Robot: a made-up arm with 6 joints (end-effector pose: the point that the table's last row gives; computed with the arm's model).
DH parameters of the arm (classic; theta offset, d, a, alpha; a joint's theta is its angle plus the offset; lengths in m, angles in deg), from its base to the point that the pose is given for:
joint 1: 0 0.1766 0 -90
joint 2: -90 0 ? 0
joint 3: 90 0.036 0 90
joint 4: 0 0.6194 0 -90
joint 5: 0 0 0 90
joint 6: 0 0.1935 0 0
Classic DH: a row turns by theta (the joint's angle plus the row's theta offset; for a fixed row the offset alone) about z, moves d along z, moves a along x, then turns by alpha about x.
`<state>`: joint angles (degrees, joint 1 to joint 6).
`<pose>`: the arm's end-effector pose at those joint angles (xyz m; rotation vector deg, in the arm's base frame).
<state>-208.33 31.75 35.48 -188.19 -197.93 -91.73</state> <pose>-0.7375 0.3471 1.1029 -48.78 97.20 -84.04</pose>
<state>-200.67 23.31 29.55 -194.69 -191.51 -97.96</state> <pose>-0.6219 0.1857 1.2256 -65.24 110.61 -65.32</pose>
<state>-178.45 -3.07 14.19 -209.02 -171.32 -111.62</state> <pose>-0.0627 -0.0235 1.4179 -117.46 129.18 1.36</pose>
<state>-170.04 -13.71 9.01 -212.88 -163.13 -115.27</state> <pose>0.1828 0.0265 1.4170 120.83 -116.74 -27.49</pose>
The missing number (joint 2, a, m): 0.8273
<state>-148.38 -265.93 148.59 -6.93 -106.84 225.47</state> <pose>-0.3179 -0.2642 -0.3042 -16.49 -142.89 43.70</pose>
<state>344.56 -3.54 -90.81 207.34 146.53 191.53</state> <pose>-0.4860 0.1207 0.8731 13.15 117.02 -31.93</pose>
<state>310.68 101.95 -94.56 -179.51 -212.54 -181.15</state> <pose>0.5252 -0.5571 0.4712 -57.49 -130.16 -21.91</pose>
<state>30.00 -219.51 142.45 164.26 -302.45 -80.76</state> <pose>-0.2252 -0.0373 -0.4529 -76.61 -117.22 44.03</pose>
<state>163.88 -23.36 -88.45 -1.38 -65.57 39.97</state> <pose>0.8649 -0.2919 0.5127 158.59 -83.53 4.42</pose>
